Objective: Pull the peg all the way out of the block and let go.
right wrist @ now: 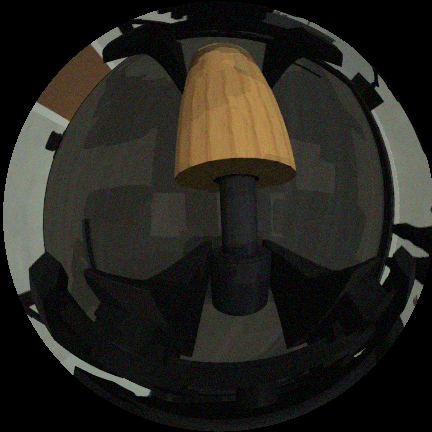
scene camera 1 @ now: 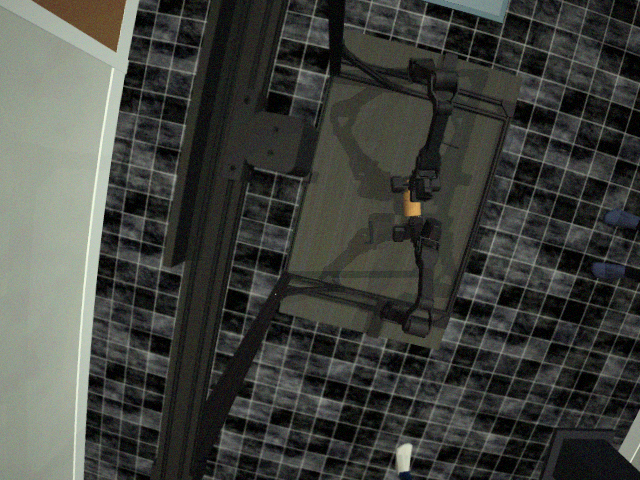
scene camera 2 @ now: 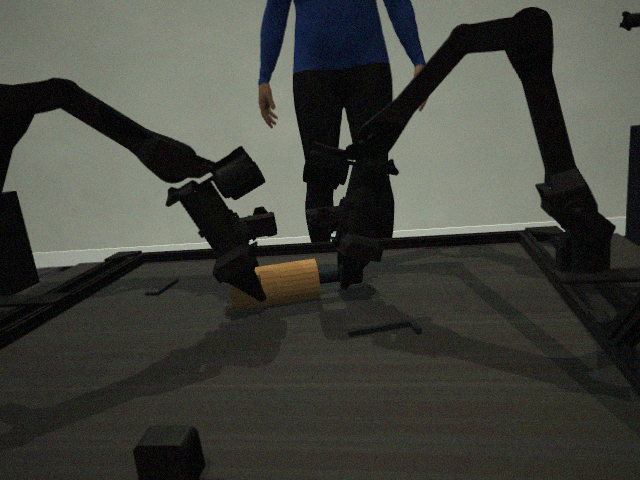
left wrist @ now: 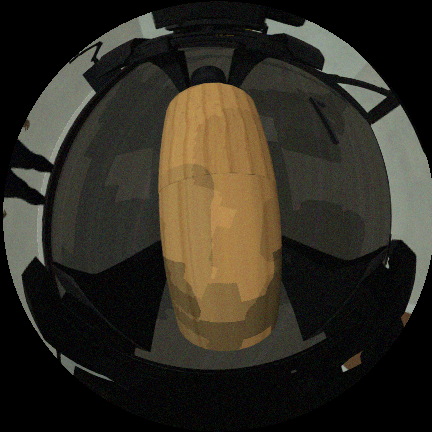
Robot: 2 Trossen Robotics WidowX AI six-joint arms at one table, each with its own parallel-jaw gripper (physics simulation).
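Pixels of known places: left gripper, fingertip midpoint: (scene camera 1: 410,192) (scene camera 2: 263,293) (left wrist: 220,241); right gripper, fingertip midpoint: (right wrist: 236,245) (scene camera 2: 341,285); left arm's base, origin of the base link: (scene camera 1: 415,73); right arm's base, origin of the base link: (scene camera 1: 388,308) (scene camera 2: 583,271).
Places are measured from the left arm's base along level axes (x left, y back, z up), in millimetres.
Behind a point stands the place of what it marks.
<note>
The block (scene camera 1: 412,205) {x -41, y -522, z 47 mm} (scene camera 2: 292,279) {x -64, y -521, z 28 mm} (left wrist: 220,200) {x -34, y -492, z 47 mm} (right wrist: 232,110) {x -36, y -542, z 48 mm} is a light wooden cylinder lying lengthwise between the arms, at or close above the table. The peg (scene camera 2: 328,273) {x -39, y -584, z 21 mm} (left wrist: 208,74) {x -33, y -609, z 31 mm} (right wrist: 240,215) {x -33, y -584, z 23 mm} is dark, with a thicker head, and its shaft sits in the block's end that faces the right arm; a stretch of shaft shows outside. My left gripper (scene camera 2: 260,289) {x -36, y -472, z 1 mm} (left wrist: 220,241) {x -36, y -472, z 1 mm} is shut on the block, a finger against each side. My right gripper (scene camera 2: 348,279) {x -32, y -605, z -5 mm} (right wrist: 236,245) {x -32, y -605, z -5 mm} is shut on the peg's head. The shaft's inner end is hidden.
Thin dark bent rods (scene camera 2: 382,328) {x -207, y -631, z -15 mm} (scene camera 2: 162,287) {x 119, y -280, z -13 mm} lie on the table (scene camera 2: 361,413) {x -391, y -562, z -19 mm}, in front of and behind the arms in scene camera 2. A black box (scene camera 2: 168,452) {x -470, y -387, z 28 mm} stands at the lower left there. Dark frame rails edge the table, and a person (scene camera 2: 341,46) stands behind it.
</note>
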